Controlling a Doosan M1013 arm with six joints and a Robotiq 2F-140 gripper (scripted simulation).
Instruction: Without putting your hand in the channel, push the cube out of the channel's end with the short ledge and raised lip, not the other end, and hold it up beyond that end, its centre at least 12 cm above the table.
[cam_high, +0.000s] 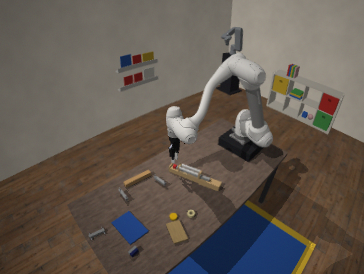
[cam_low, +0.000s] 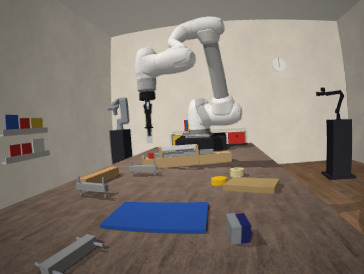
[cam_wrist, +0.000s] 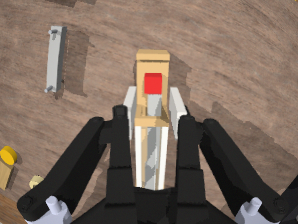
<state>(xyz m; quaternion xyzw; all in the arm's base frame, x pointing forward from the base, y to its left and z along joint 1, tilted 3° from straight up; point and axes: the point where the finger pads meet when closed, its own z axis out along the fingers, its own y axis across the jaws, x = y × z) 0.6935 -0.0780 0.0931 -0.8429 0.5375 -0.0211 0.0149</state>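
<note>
My hand is 9 cm above the red cube. The rest, counted from my hand: yellow disc: 35 cm to the left, 26 cm ahead, 14 cm below; wooden board: 45 cm to the left, 31 cm ahead, 14 cm below; channel: 12 cm to the left, 9 cm below, 5 cm behind.
</note>
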